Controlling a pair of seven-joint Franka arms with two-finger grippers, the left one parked.
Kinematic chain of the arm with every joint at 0, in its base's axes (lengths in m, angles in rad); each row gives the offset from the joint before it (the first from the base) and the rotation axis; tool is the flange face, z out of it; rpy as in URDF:
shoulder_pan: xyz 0 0 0.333 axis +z
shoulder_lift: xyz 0 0 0 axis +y
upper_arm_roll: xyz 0 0 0.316 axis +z
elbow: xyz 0.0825 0 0 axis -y
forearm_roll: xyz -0.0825 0 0.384 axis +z
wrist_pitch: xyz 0 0 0 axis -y
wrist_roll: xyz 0.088 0 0 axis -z
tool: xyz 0 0 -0.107 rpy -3.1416 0 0
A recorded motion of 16 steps. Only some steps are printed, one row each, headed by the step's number.
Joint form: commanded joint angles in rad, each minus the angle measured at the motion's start. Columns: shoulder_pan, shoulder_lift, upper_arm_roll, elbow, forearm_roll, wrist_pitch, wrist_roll.
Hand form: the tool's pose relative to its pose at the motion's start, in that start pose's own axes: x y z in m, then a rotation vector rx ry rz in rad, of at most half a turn. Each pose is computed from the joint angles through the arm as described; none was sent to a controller.
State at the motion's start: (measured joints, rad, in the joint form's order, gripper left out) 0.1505 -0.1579 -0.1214 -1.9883 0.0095 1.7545 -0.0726
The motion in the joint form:
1: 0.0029 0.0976 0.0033 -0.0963 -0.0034 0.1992 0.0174
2: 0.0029 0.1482 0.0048 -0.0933 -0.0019 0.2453 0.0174
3: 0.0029 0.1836 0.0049 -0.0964 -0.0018 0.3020 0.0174
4: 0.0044 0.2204 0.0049 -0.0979 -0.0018 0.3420 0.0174
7: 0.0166 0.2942 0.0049 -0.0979 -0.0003 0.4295 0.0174
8: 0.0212 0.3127 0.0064 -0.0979 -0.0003 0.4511 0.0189
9: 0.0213 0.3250 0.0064 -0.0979 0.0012 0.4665 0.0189
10: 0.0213 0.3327 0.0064 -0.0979 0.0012 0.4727 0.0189
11: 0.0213 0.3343 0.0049 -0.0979 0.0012 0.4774 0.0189
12: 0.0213 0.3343 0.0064 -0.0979 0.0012 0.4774 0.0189
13: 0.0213 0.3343 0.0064 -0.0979 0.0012 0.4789 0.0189
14: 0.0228 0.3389 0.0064 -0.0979 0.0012 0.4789 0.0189
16: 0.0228 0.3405 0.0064 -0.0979 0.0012 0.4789 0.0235
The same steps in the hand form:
1: 0.0271 -0.0009 0.0774 -0.0163 0.0049 0.0139
2: 0.0398 -0.0009 0.0981 -0.0210 0.0035 0.0139
3: 0.0495 -0.0001 0.1132 -0.0263 0.0217 0.0142
4: 0.0574 -0.0002 0.1301 -0.0309 0.0233 0.0130
7: 0.0730 -0.0056 0.1628 -0.0401 0.0369 0.0016
8: 0.0766 -0.0086 0.1712 -0.0426 0.0400 -0.0031
9: 0.0789 -0.0085 0.1767 -0.0430 0.0431 -0.0025
10: 0.0799 -0.0083 0.1805 -0.0439 0.0417 -0.0025
11: 0.0804 -0.0075 0.1809 -0.0444 0.0448 -0.0011
12: 0.0804 -0.0083 0.1809 -0.0442 0.0447 -0.0025
13: 0.0806 -0.0083 0.1808 -0.0443 0.0462 -0.0026
14: 0.0809 -0.0091 0.1834 -0.0447 0.0416 -0.0040
16: 0.0809 -0.0090 0.1843 -0.0447 0.0401 0.0006

